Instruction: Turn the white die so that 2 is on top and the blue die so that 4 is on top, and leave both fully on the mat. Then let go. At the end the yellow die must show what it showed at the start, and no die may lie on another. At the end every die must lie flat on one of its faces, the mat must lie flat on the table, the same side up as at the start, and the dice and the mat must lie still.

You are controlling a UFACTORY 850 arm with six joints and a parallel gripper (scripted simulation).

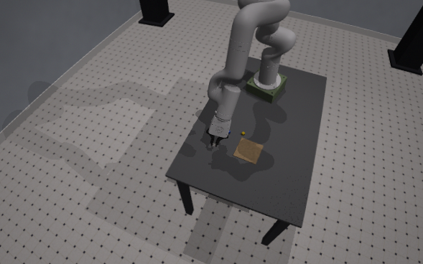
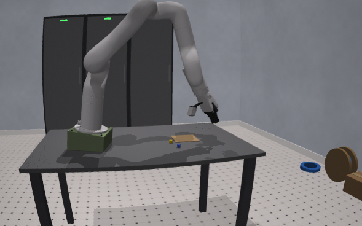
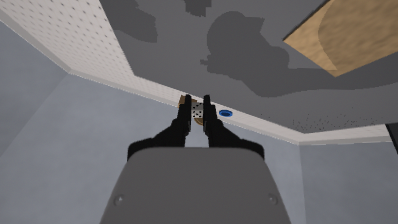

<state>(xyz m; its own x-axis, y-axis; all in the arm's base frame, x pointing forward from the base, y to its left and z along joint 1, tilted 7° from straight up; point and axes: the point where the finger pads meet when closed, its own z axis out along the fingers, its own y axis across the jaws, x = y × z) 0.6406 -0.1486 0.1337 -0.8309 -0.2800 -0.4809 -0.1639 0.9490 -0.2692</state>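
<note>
Now: hand 19 cm past the blue die, 14 cm above it and 3 cm to the right of it. The rest, counted from my hand: yellow die 21 cm behind, 14 cm below, 11 cm to the left; then white die 1 cm below, 1 cm ahead; then tan mat 18 cm to the left, 14 cm below, 10 cm behind.
</note>
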